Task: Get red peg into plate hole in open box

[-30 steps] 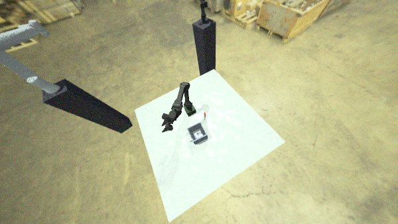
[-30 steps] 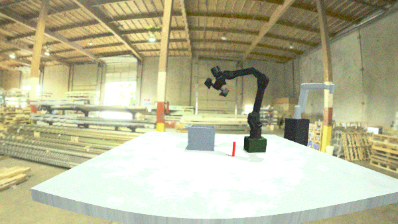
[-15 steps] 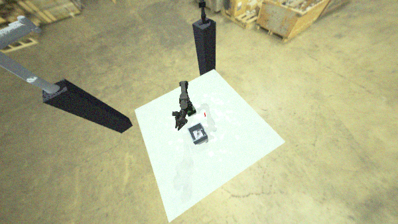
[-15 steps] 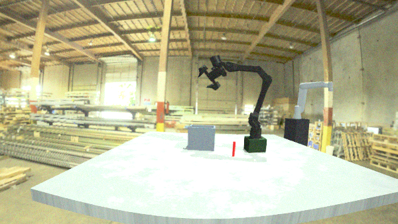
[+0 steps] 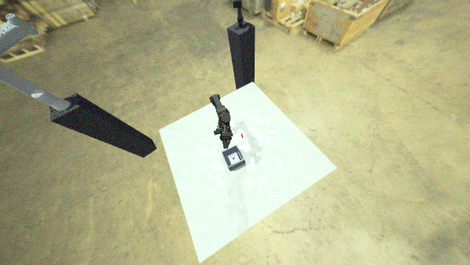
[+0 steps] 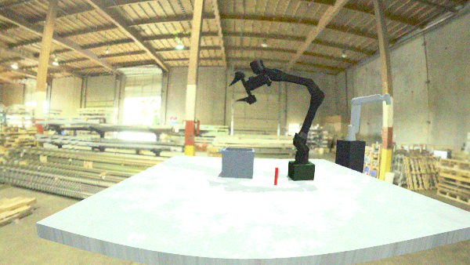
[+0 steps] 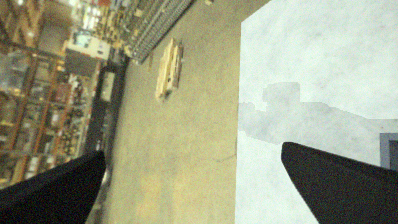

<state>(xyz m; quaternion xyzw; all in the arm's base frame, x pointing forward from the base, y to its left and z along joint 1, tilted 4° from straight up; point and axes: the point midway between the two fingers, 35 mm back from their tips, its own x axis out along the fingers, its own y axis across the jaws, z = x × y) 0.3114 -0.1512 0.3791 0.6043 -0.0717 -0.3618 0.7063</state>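
The red peg is 40 cm below my gripper tip, 25 cm to the left of it and 17 cm behind it.
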